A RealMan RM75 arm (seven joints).
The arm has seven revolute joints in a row. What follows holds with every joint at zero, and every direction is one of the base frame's. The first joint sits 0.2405 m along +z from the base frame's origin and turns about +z. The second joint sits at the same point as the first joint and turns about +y. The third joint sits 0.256 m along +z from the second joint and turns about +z. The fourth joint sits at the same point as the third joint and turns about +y. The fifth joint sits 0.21 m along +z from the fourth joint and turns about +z. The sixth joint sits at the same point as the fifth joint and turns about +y. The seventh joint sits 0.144 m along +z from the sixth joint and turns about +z. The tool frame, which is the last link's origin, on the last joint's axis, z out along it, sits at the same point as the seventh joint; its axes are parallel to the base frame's.
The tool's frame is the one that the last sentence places.
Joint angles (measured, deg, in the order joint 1, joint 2, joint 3, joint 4, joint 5, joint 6, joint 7), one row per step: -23.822, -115.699, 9.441, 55.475, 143.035, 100.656, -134.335; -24.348, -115.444, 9.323, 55.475, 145.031, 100.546, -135.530; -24.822, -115.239, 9.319, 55.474, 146.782, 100.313, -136.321; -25.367, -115.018, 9.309, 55.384, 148.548, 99.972, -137.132; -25.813, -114.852, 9.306, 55.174, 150.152, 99.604, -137.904; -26.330, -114.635, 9.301, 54.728, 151.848, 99.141, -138.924; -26.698, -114.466, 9.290, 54.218, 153.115, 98.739, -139.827; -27.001, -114.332, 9.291, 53.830, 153.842, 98.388, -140.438; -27.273, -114.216, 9.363, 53.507, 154.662, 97.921, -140.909; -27.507, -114.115, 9.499, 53.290, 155.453, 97.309, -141.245; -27.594, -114.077, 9.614, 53.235, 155.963, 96.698, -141.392; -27.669, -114.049, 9.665, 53.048, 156.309, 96.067, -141.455; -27.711, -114.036, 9.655, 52.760, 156.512, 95.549, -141.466; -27.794, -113.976, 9.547, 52.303, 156.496, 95.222, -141.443; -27.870, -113.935, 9.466, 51.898, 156.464, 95.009, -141.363; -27.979, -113.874, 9.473, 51.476, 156.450, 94.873, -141.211
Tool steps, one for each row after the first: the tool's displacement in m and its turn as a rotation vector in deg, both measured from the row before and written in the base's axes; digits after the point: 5 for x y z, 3 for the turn. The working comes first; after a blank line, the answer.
Tool pose at each row, in the base's axes (x y z in m, rotation vector in deg; the steps are taken from these numbers as rounded here): -0.36232, 0.26733, 0.10877, -108.207, -112.197, -32.762; -0.36404, 0.26783, 0.10910, -107.165, -113.892, -30.635; -0.36560, 0.26858, 0.10933, -106.419, -114.987, -28.581; -0.36709, 0.26983, 0.10956, -105.602, -116.011, -26.548; -0.36870, 0.27060, 0.10915, -104.739, -117.085, -24.745; -0.37043, 0.27167, 0.10834, -103.632, -118.463, -22.946; -0.37191, 0.27230, 0.10723, -102.623, -119.732, -21.677; -0.37261, 0.27340, 0.10663, -101.970, -120.439, -20.985; -0.37371, 0.27437, 0.10612, -101.357, -120.920, -20.023; -0.37511, 0.27545, 0.10602, -100.761, -121.072, -18.950; -0.37663, 0.27609, 0.10627, -100.224, -120.933, -18.171; -0.37802, 0.27681, 0.10610, -99.774, -120.790, -17.689; -0.37914, 0.27726, 0.10545, -99.446, -120.766, -17.474; -0.37953, 0.27794, 0.10452, -99.339, -120.870, -17.689; -0.37965, 0.27848, 0.10352, -99.384, -120.957, -17.879; -0.37945, 0.27918, 0.10243, -99.660, -120.989, -17.940

-0.00172, 0.00050, 0.00033, -1.197, 0.595, 1.569; -0.00156, 0.00075, 0.00023, -1.018, 0.783, 1.161; -0.00149, 0.00125, 0.00023, -0.957, 0.810, 1.171; -0.00161, 0.00077, -0.00041, -0.887, 0.643, 1.178; -0.00173, 0.00107, -0.00081, -0.944, 0.511, 1.428; -0.00148, 0.00063, -0.00111, -0.723, 0.234, 1.247; -0.00070, 0.00110, -0.00060, -0.358, 0.145, 0.745; -0.00110, 0.00097, -0.00051, -0.389, 0.411, 0.678; -0.00140, 0.00108, -0.00010, -0.287, 0.667, 0.566; -0.00152, 0.00064, 0.00025, -0.037, 0.676, 0.383; -0.00139, 0.00072, -0.00017, 0.061, 0.494, 0.287; -0.00112, 0.00045, -0.00065, 0.068, 0.238, 0.219; -0.00039, 0.00068, -0.00093, 0.103, -0.142, 0.070; -0.00012, 0.00054, -0.00100, 0.026, -0.170, -0.024; 0.00020, 0.00070, -0.00109, -0.120, -0.145, -0.163
